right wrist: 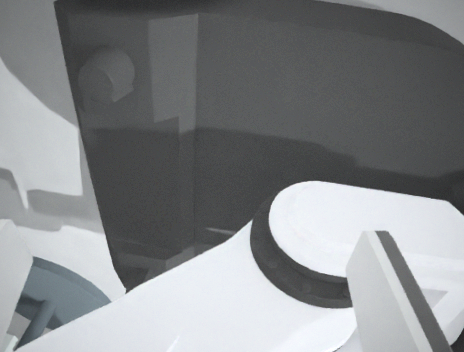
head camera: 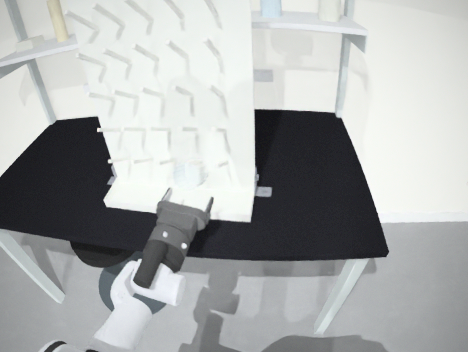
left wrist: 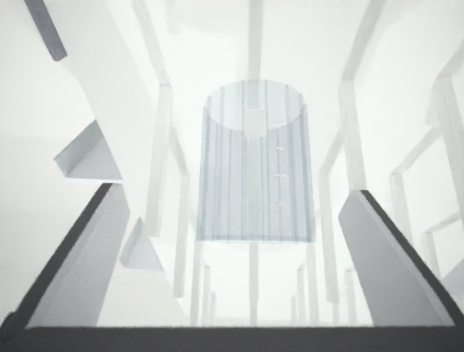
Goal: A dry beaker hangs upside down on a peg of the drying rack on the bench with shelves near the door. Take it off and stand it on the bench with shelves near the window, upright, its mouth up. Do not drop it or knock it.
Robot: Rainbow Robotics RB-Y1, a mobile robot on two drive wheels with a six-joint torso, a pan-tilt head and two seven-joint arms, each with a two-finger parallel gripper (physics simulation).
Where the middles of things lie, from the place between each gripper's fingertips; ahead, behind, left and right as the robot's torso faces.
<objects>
Now: the clear beaker [left wrist: 255, 186] 5 cm ahead of my left hand, 2 cm above it and 1 cm to the left of it. The rest, counted from my left hand: rack tray [head camera: 229, 205] 9 cm to the left, 9 cm below, 7 cm ahead.
My right hand is 540 mm short of the clear beaker, 500 mm to the right of it and 450 mm below it. From my right hand the other things lie so: rack tray (580 mm to the left, 560 mm ahead, 330 mm above).
</objects>
